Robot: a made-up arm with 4 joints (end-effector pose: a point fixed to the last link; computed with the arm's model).
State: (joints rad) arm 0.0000 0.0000 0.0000 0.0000
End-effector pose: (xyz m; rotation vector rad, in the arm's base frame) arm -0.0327 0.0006 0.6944 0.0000 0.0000 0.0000
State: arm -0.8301 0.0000 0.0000 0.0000
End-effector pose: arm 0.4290 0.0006 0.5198 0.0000 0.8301 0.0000
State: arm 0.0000 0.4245 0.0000 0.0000
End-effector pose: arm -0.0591 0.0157 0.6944 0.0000 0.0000 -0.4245
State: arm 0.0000 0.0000 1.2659 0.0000
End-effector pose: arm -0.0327 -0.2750 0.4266 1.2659 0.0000 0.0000
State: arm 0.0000 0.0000 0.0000 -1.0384
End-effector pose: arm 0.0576 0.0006 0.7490 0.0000 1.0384 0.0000
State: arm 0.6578 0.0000 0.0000 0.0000
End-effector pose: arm -0.3996 0.0006 0.5469 0.0000 -0.6578 0.0000
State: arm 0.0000 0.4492 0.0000 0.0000
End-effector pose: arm -0.0604 0.0169 0.6944 0.0000 0.0000 -0.4492
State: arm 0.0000 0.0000 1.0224 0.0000
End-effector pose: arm -0.0327 -0.2525 0.5023 1.0224 0.0000 0.0000
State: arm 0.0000 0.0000 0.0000 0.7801
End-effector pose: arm -0.0422 0.0006 0.6141 0.0000 -0.7801 0.0000
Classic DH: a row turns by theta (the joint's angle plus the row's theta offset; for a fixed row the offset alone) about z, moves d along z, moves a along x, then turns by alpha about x. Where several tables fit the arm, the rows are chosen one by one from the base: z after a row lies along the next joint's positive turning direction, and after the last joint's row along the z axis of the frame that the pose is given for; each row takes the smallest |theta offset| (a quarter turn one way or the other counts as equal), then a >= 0, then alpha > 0; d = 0 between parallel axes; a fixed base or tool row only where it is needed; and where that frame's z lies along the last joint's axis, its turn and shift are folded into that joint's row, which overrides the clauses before.
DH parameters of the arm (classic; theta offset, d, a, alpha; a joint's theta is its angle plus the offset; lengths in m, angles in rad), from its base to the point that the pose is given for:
base (fixed): 0 0.0832 0 1.5708
joint 1: 0 -0.0694 -0.0109 1.5708
joint 2: 1.5708 -0.2895 0.0241 1.5708
joint 3: -1.5708 0.0711 0.27 -1.5708
joint 4: 1.5708 0.0447 0.0929 1.5708
tool (fixed): 3.1416 0.0517 0 0

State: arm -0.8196 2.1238 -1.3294 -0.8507
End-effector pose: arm 0.4744 -0.1445 0.1939 0.8363 -1.8637 1.9969
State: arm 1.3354 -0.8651 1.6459 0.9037
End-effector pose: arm -0.1839 -0.1127 0.2931 1.3970 -0.9997 0.9983
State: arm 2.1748 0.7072 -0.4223 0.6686
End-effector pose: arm -0.4368 0.1209 -0.2321 0.2452 -2.4948 -1.0618
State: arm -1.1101 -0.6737 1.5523 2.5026
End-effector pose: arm 0.3121 -0.0137 0.0122 0.1694 -0.5742 -1.5760
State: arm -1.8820 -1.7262 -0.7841 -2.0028
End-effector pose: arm 0.5949 0.1967 0.1148 -0.8828 2.0228 2.0859
